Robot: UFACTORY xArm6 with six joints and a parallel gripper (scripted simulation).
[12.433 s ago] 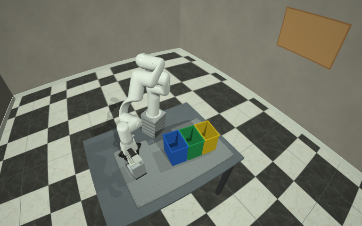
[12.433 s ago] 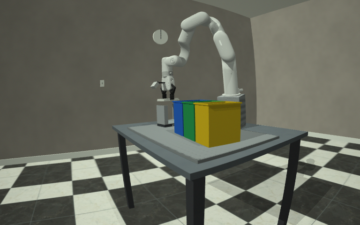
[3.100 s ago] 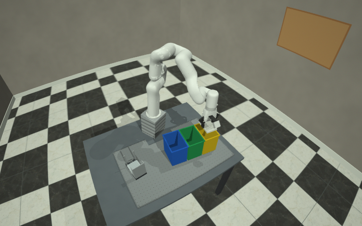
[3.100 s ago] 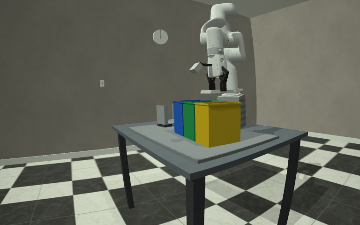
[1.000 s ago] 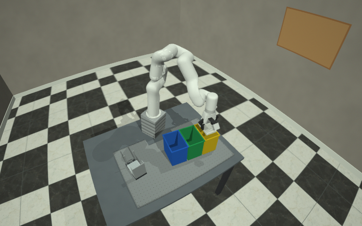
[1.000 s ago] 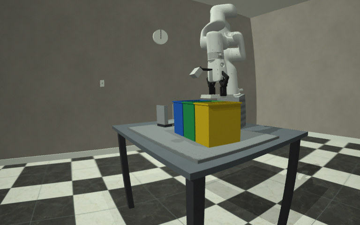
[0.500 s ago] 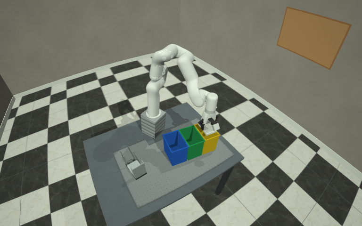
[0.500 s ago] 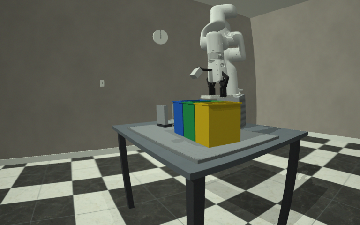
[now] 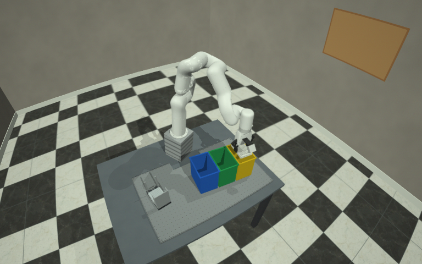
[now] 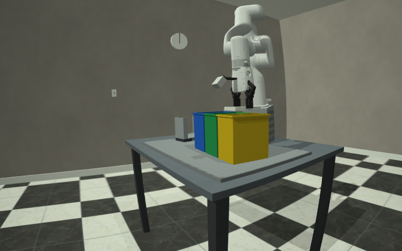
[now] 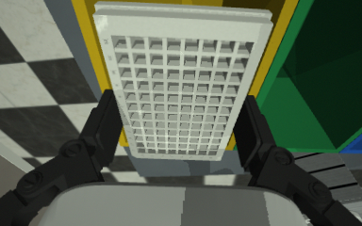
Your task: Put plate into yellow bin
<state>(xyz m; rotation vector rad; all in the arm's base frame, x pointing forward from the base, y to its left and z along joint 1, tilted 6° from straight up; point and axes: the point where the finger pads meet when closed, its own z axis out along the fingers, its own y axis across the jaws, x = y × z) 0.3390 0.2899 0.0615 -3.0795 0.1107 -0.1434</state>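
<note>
Now: the yellow bin 130 mm below my hand. From my hand the other things lie so: blue bin: 20 mm behind, 260 mm to the right, 130 mm below; then green bin: 10 mm behind, 130 mm to the right, 130 mm below.
</note>
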